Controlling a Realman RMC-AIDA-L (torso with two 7-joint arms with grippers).
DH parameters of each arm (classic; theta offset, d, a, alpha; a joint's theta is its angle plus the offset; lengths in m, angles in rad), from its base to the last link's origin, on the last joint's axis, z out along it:
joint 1: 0 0.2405 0 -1.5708
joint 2: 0 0 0 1.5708
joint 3: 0 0.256 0 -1.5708
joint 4: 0 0 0 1.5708
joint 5: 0 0.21 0 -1.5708
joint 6: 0 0 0 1.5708
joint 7: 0 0.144 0 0
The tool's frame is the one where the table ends.
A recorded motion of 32 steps. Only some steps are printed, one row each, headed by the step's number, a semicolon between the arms.
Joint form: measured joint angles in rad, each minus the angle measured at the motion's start. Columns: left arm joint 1, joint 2, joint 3, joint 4, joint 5, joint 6, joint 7; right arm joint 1, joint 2, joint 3, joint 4, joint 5, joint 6, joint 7.
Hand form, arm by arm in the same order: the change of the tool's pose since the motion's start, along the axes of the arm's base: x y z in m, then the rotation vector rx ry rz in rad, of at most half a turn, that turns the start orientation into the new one. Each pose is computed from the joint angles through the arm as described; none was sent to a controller.
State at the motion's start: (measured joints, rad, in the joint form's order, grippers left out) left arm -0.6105 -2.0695 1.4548 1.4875 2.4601 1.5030 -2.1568; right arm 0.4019 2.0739 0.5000 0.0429 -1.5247 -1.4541 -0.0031
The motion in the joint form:
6: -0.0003 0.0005 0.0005 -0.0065 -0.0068 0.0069 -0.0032; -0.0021 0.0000 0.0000 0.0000 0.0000 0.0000 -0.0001
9: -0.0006 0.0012 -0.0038 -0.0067 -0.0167 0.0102 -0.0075; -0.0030 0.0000 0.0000 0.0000 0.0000 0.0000 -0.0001
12: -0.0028 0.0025 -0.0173 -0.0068 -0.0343 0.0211 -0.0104; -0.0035 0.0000 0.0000 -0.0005 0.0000 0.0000 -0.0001
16: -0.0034 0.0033 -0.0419 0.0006 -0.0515 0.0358 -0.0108; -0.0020 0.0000 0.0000 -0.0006 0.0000 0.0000 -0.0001
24: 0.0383 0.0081 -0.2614 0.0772 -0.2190 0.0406 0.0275; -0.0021 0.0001 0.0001 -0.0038 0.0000 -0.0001 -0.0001
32: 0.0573 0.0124 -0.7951 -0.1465 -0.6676 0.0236 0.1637; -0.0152 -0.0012 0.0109 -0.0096 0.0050 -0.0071 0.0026
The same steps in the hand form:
6: -0.0010 -0.0012 -0.0012 -0.0111 -0.0023 0.0102; 0.0006 -0.0008 0.0000 0.0000 -0.0001 -0.0021
9: -0.0004 -0.0016 -0.0007 -0.0138 -0.0124 0.0167; 0.0009 -0.0011 0.0000 0.0000 -0.0001 -0.0030
12: 0.0009 -0.0020 0.0012 -0.0200 -0.0302 0.0262; 0.0011 -0.0013 0.0001 0.0001 -0.0005 -0.0037
16: 0.0025 -0.0019 0.0059 -0.0187 -0.0527 0.0344; 0.0007 -0.0008 0.0001 0.0001 -0.0006 -0.0023
24: 0.0094 0.0053 0.0555 0.1039 -0.2972 0.0379; 0.0011 -0.0010 0.0006 0.0006 -0.0034 -0.0037
32: -0.0325 0.0196 0.1510 0.3641 -0.9447 0.1262; 0.0064 -0.0071 0.0045 0.0187 -0.0042 -0.0209

